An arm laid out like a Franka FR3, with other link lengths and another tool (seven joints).
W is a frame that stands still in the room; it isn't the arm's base.
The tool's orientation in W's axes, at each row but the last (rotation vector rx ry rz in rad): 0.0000 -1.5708 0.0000; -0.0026 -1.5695 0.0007; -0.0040 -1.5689 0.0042; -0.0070 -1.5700 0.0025; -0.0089 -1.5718 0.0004; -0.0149 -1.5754 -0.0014; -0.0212 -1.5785 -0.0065; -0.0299 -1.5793 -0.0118; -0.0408 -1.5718 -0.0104; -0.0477 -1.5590 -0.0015; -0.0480 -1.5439 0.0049; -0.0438 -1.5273 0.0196; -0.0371 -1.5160 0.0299
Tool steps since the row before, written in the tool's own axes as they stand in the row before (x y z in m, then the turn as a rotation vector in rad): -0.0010 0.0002 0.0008 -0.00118 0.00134 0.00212; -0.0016 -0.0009 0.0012 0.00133 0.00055 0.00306; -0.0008 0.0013 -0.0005 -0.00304 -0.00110 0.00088; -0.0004 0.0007 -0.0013 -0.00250 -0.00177 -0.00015; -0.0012 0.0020 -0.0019 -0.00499 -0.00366 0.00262; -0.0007 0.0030 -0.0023 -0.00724 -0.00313 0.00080; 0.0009 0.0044 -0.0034 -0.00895 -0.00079 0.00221; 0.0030 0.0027 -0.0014 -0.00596 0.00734 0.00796; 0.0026 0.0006 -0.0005 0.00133 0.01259 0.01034; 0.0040 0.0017 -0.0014 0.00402 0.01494 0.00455; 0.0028 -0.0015 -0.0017 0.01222 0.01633 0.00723; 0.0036 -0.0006 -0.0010 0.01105 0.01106 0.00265; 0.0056 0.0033 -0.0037 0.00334 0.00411 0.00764
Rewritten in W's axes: -0.0008 0.0002 -0.0010 -0.00212 0.00134 -0.00118; -0.0012 -0.0009 -0.0016 -0.00306 0.00056 0.00133; 0.0005 0.0013 -0.0008 -0.00089 -0.00112 -0.00303; 0.0013 0.0007 -0.0004 0.00014 -0.00179 -0.00249; 0.0019 0.0020 -0.0012 -0.00263 -0.00368 -0.00497; 0.0023 0.0030 -0.0007 -0.00080 -0.00318 -0.00722; 0.0035 0.0043 0.0009 -0.00215 -0.00084 -0.00896; 0.0014 0.0027 0.0030 -0.00771 0.00748 -0.00611; 0.0005 0.0006 0.0026 -0.00993 0.01294 0.00107; 0.0015 0.0018 0.0039 -0.00403 0.01519 0.00363; 0.0017 -0.0015 0.0028 -0.00645 0.01693 0.01184; 0.0011 -0.0005 0.0036 -0.00200 0.01154 0.01069; 0.0040 0.0035 0.0052 -0.00743 0.00429 0.00357
